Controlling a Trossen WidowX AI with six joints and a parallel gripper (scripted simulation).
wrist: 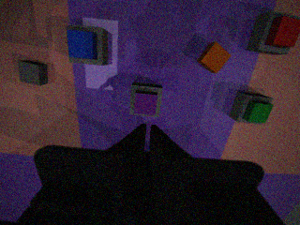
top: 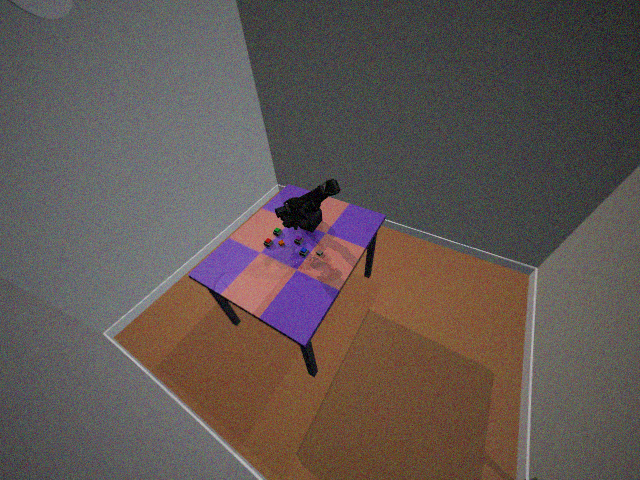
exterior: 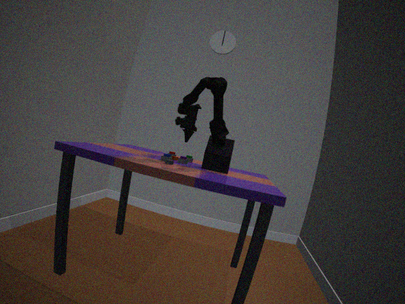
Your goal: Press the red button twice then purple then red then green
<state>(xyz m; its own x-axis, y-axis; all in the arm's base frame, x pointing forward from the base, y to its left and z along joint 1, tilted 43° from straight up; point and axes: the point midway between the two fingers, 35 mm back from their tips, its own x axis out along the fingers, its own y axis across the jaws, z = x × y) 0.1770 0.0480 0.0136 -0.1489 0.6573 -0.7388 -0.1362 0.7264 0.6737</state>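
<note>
Right now the purple button is 1 cm behind my gripper tip and 9 cm below it. The rest, counted from my gripper tip: blue piece: 5 cm ahead, 10 cm to the left, 9 cm below; green button: 2 cm ahead, 18 cm to the right, 9 cm below; orange block: 8 cm ahead, 8 cm to the right, 11 cm below.
</note>
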